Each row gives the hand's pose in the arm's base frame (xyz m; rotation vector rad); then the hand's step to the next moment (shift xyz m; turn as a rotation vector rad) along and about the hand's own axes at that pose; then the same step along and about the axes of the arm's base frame.
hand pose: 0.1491 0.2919 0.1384 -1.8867 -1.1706 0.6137
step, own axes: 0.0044 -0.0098 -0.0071 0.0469 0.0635 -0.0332
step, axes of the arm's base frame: 0.0024 0.0035 0.0121 0.0773 0.0140 -0.0341
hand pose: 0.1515 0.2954 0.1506 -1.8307 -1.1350 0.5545
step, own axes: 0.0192 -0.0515 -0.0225 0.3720 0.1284 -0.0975
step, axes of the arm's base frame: 0.0012 0.0164 0.0571 0.3120 0.2568 -0.0327
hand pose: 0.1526 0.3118 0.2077 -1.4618 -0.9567 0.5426
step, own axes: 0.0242 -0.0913 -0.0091 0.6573 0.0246 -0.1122
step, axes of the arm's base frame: -0.0012 0.0064 0.0947 0.4549 0.4707 0.1292
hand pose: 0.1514 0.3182 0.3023 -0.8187 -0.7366 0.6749
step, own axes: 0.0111 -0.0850 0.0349 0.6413 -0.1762 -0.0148
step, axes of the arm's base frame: -0.0008 -0.0212 0.0901 0.4174 0.3942 0.3361
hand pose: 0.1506 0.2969 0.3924 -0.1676 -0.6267 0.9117
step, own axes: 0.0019 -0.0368 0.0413 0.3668 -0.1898 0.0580
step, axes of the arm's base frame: 0.0024 -0.0261 0.0487 0.2617 0.1627 0.2810
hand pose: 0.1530 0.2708 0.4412 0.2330 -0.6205 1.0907
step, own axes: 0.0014 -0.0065 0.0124 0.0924 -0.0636 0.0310
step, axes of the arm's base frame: 0.0018 -0.0077 0.0116 0.0740 0.0261 0.0859
